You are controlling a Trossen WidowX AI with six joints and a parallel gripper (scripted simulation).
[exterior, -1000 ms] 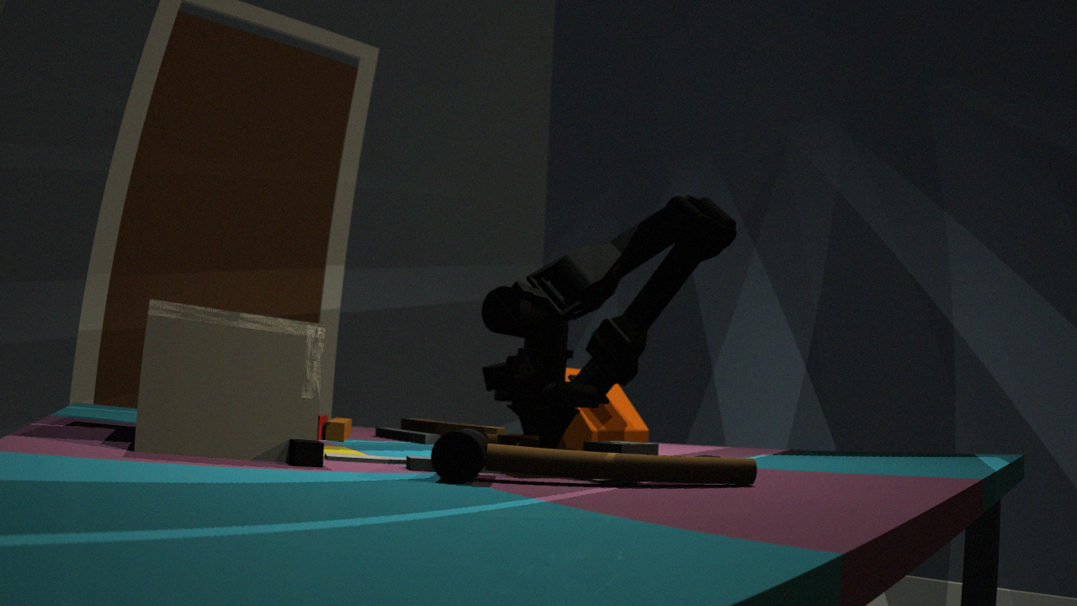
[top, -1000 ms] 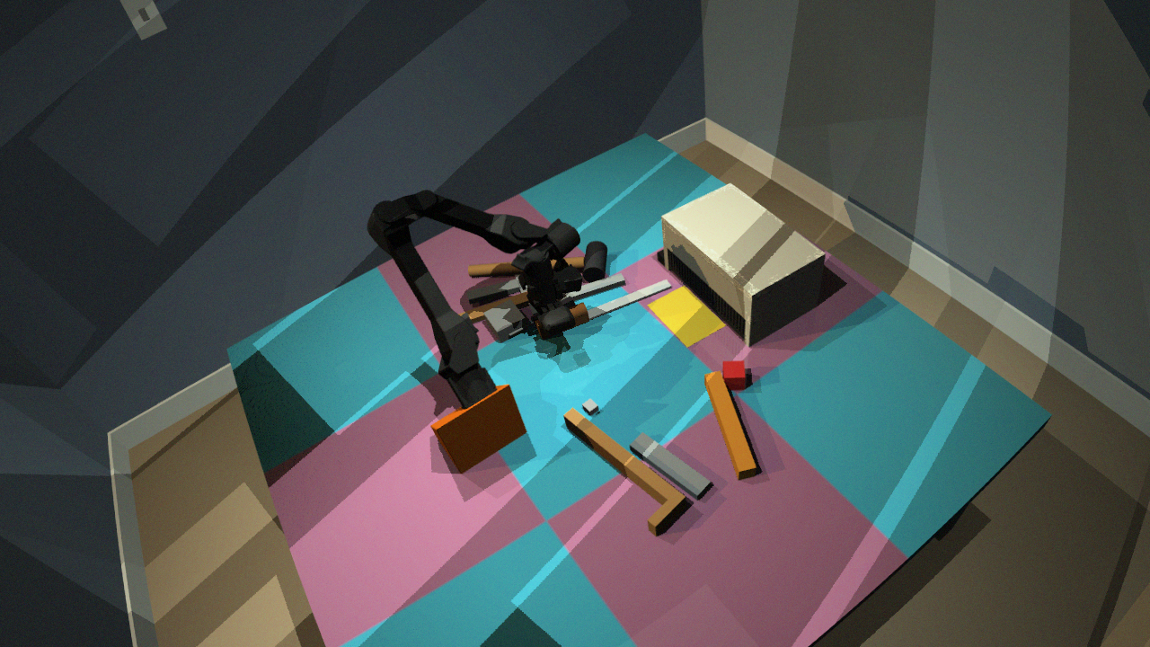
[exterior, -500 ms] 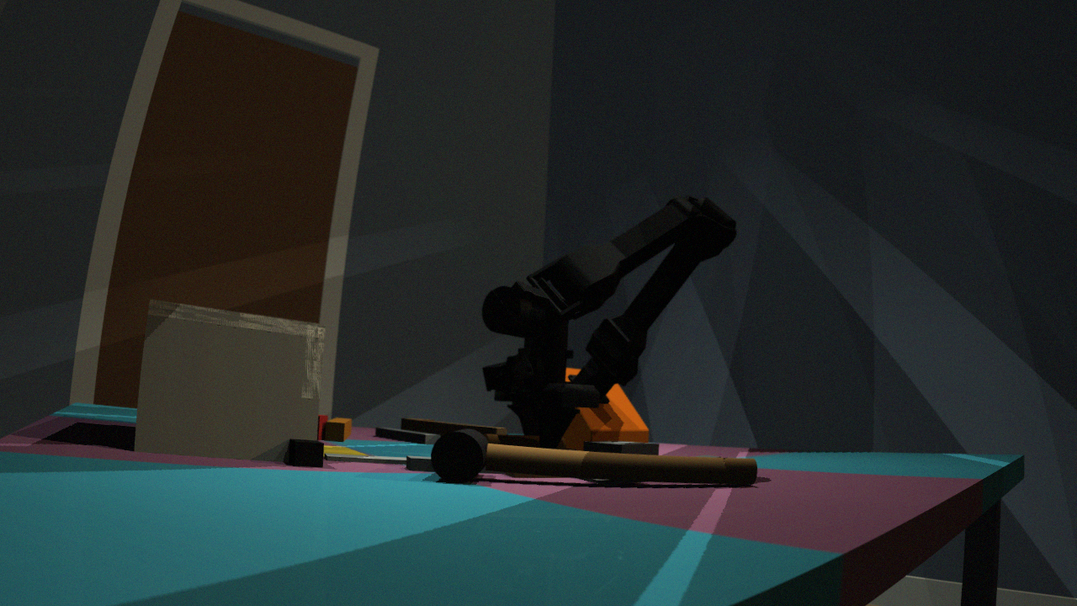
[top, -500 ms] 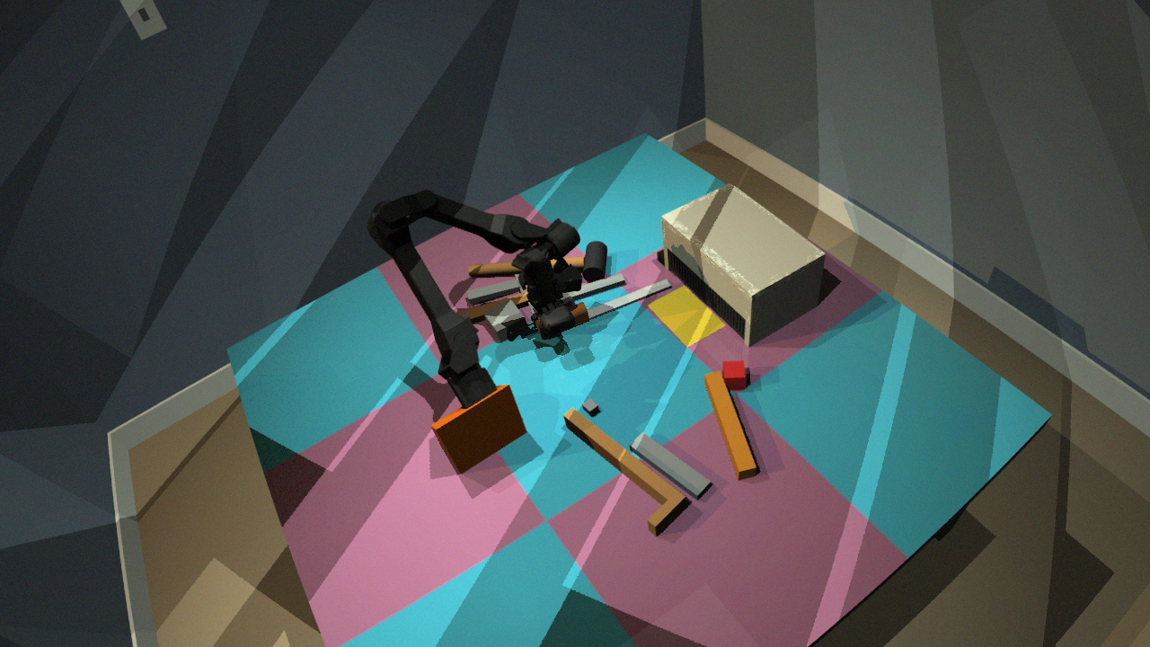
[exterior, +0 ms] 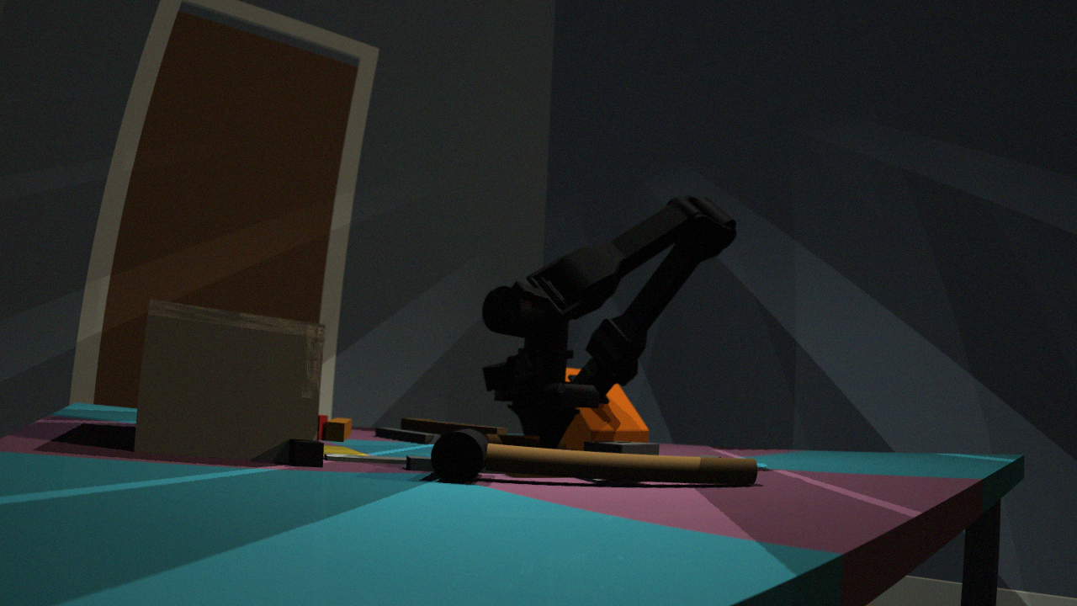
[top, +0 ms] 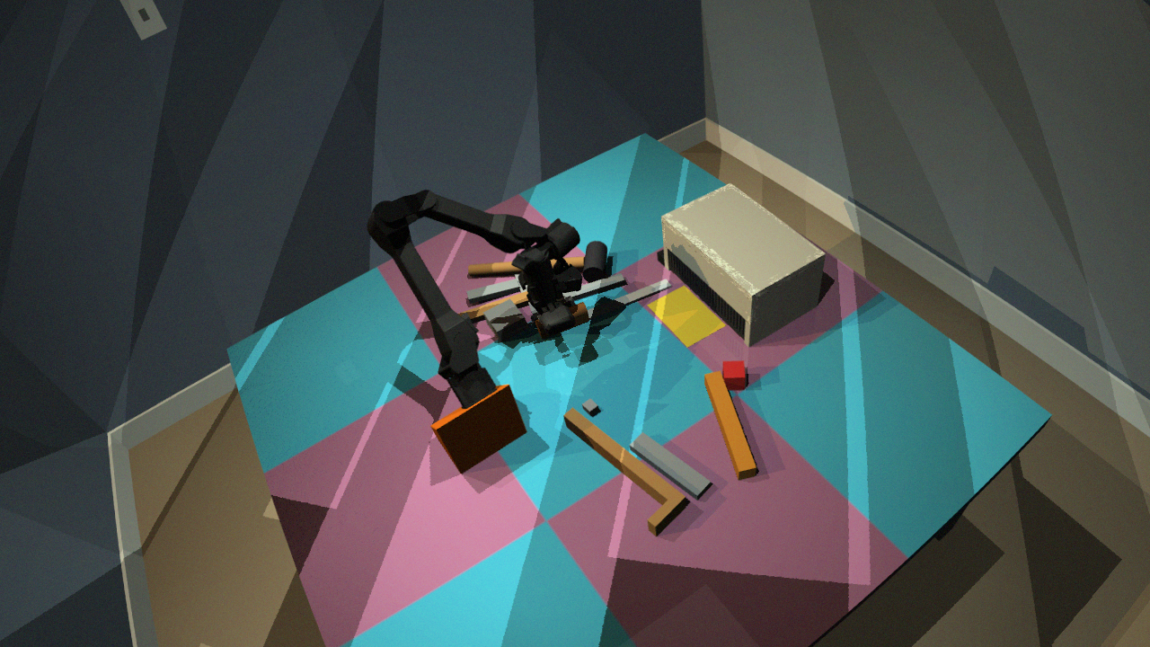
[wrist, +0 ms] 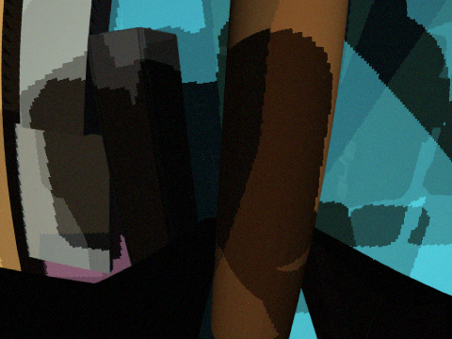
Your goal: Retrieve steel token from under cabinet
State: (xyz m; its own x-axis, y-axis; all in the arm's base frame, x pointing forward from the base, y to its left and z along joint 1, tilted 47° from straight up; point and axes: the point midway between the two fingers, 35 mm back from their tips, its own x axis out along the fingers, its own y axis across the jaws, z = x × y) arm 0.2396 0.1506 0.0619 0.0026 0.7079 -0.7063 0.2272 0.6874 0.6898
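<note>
Right now the screwdriver is 10 mm behind my gripper tip and 40 mm to the left of it. Round my gripper tip: long wooden stick 30 mm behind, 130 mm to the left; small grey cube 60 mm behind, 220 mm to the right; grey block 70 mm behind, 80 mm to the left, 10 mm above.
</note>
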